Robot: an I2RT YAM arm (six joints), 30 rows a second.
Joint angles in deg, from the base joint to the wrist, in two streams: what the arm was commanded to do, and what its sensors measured. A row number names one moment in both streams.
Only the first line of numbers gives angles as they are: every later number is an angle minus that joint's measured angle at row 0.
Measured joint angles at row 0:
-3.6, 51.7, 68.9, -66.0, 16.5, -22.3
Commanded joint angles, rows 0 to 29:
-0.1, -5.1, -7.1, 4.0, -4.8, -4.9
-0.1, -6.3, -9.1, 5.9, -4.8, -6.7
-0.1, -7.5, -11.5, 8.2, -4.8, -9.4
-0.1, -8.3, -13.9, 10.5, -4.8, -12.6
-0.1, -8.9, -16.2, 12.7, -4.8, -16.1
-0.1, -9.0, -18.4, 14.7, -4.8, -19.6
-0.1, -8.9, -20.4, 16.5, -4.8, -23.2
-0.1, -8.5, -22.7, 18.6, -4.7, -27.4
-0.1, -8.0, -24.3, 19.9, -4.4, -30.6
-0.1, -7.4, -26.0, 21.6, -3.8, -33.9
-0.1, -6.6, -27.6, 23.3, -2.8, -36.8
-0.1, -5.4, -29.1, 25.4, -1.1, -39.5
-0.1, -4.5, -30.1, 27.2, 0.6, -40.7
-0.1, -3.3, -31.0, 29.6, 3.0, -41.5
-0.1, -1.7, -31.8, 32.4, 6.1, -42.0
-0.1, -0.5, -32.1, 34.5, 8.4, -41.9
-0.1, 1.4, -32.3, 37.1, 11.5, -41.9
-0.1, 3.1, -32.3, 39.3, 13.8, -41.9
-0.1, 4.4, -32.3, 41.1, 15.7, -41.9
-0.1, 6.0, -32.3, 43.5, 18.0, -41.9
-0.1, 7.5, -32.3, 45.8, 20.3, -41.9
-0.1, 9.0, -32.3, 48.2, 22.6, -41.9
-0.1, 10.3, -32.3, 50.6, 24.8, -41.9
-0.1, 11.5, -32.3, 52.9, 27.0, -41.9
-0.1, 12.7, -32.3, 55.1, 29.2, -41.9
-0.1, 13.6, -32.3, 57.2, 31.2, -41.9
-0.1, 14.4, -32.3, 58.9, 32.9, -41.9
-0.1, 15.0, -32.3, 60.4, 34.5, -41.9
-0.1, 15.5, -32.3, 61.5, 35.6, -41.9
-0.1, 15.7, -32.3, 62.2, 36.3, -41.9
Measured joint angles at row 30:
0.0, 14.9, -32.7, 60.8, 28.5, -41.5
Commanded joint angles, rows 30 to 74:
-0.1, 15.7, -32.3, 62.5, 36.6, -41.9
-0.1, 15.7, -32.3, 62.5, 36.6, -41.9
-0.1, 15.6, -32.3, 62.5, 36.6, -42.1
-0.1, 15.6, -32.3, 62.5, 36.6, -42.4
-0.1, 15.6, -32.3, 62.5, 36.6, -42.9
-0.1, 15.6, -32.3, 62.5, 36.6, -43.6
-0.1, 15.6, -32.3, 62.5, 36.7, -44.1
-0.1, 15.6, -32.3, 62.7, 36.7, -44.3
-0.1, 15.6, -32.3, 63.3, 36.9, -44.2
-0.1, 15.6, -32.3, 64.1, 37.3, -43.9
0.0, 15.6, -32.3, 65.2, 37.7, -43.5
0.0, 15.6, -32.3, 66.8, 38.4, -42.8
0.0, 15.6, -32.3, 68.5, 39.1, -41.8
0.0, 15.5, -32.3, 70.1, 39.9, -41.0
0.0, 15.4, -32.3, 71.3, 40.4, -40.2
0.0, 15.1, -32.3, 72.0, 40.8, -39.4
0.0, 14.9, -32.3, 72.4, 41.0, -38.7
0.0, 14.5, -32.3, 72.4, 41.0, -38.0
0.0, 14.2, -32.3, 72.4, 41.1, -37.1
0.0, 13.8, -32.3, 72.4, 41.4, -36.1
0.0, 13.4, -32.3, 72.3, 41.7, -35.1
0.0, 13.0, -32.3, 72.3, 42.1, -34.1
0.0, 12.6, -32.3, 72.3, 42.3, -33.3
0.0, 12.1, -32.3, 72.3, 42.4, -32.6
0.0, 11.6, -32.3, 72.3, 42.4, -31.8
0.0, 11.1, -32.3, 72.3, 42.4, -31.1
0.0, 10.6, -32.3, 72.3, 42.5, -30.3
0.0, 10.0, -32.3, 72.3, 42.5, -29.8
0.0, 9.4, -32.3, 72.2, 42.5, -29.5
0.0, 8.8, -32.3, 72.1, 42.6, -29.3
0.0, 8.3, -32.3, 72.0, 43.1, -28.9
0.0, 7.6, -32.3, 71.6, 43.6, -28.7
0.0, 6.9, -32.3, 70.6, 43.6, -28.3
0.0, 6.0, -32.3, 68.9, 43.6, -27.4
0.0, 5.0, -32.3, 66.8, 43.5, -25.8
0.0, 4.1, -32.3, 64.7, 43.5, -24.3
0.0, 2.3, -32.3, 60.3, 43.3, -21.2
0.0, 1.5, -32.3, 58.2, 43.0, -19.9
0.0, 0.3, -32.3, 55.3, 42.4, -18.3
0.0, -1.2, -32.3, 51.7, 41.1, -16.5
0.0, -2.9, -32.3, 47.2, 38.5, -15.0
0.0, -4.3, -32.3, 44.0, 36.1, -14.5
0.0, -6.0, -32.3, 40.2, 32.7, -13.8
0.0, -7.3, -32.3, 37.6, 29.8, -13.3
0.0, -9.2, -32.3, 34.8, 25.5, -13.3
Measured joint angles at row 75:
0.0, -5.7, -32.9, 37.9, 35.7, -18.1
